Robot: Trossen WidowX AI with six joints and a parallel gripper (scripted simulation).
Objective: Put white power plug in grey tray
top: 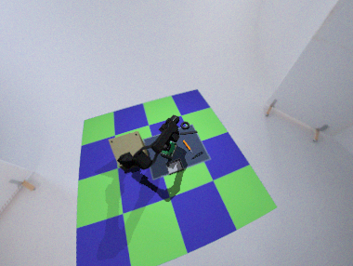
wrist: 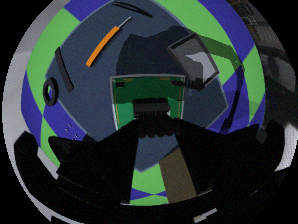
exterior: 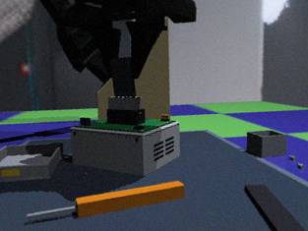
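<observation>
My gripper tip is 30 mm above the white power plug. The rest, counted from my gripper tip: black bar 220 mm ahead, 110 mm below, 90 mm to the left; then dark mat 120 mm below, 50 mm ahead.
</observation>
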